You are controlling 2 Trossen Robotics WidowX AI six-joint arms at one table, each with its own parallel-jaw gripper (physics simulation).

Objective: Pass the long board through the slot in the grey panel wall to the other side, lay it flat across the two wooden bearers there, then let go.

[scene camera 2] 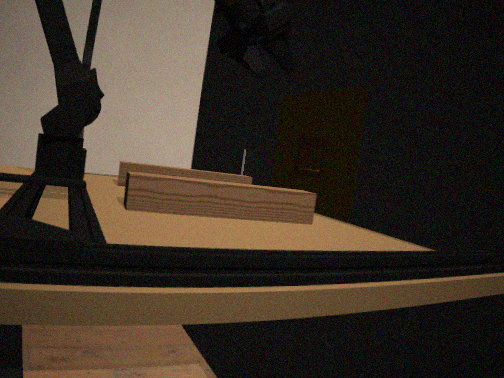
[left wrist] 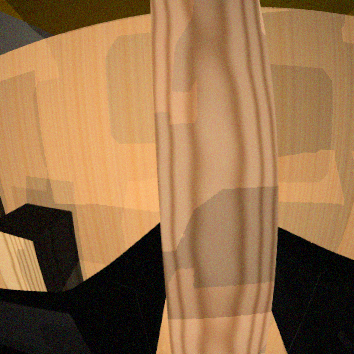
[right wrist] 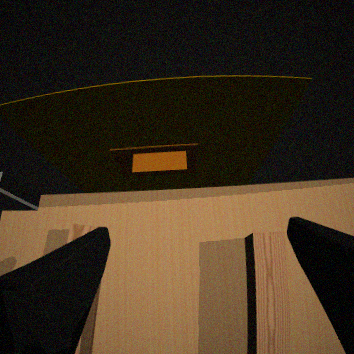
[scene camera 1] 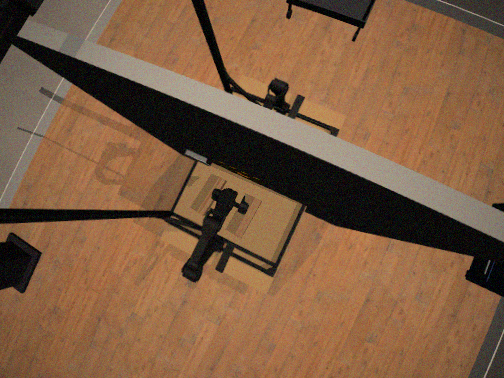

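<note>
In the left wrist view the long board (left wrist: 214, 158), pale with lengthwise grain, runs from the bottom of the picture towards the dark panel at the top. My left gripper (left wrist: 208, 227) is shut on it, with dark fingers on both sides. My right gripper (right wrist: 199, 232) (scene camera 1: 233, 199) (scene camera 2: 259, 52) is open and empty. It hangs above the two wooden bearers (scene camera 2: 220, 200) (scene camera 2: 183, 173) (right wrist: 270, 288) and faces the grey panel wall (scene camera 1: 288, 131) (right wrist: 175, 35). The slot (right wrist: 154, 147) (scene camera 2: 310, 170) shows an orange patch inside; I cannot tell whether it is the board's end.
The bearers lie on a tan table top (scene camera 1: 274, 221) (scene camera 2: 250, 234) with a black frame. A small grey post (scene camera 2: 244, 162) (scene camera 1: 196, 155) stands by the wall. Black stand poles (scene camera 1: 211, 41) (scene camera 1: 112, 214) cross the wooden floor.
</note>
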